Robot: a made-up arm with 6 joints.
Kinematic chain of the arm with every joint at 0, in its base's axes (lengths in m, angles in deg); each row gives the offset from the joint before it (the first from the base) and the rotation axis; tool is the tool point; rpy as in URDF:
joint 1: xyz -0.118 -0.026 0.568 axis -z
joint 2: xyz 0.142 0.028 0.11 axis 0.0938 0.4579 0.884
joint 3: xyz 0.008 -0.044 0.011 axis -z
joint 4: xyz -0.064 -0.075 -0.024 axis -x
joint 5: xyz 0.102 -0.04 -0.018 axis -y
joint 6: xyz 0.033 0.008 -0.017 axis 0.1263 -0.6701 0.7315
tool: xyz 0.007 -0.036 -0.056 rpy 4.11 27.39 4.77
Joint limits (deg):
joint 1: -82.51..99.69
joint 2: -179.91..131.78
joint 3: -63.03..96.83
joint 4: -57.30..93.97
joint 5: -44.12..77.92
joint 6: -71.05..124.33
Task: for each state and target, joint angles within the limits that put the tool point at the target. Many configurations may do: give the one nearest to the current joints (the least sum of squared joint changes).
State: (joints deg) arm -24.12 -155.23 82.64 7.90 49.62 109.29
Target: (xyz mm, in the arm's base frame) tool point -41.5 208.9 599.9
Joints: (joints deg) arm -38.91 -175.63 96.83 -2.75 74.21 103.78
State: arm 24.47 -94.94 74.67 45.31 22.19 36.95
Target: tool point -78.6 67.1 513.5
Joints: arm 26.64 -102.40 78.70 39.60 14.89 34.80
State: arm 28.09 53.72 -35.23 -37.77 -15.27 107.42
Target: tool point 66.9 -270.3 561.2
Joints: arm 55.80 36.95 -8.11 -6.96 4.08 77.66
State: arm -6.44 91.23 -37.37 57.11 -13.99 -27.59
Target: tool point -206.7 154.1 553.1
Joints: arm -44.85 127.75 -61.69 46.26 -5.01 -15.96
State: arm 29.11 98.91 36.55 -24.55 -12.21 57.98
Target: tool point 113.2 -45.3 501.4
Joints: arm 18.67 91.66 31.41 -36.94 -6.22 72.81
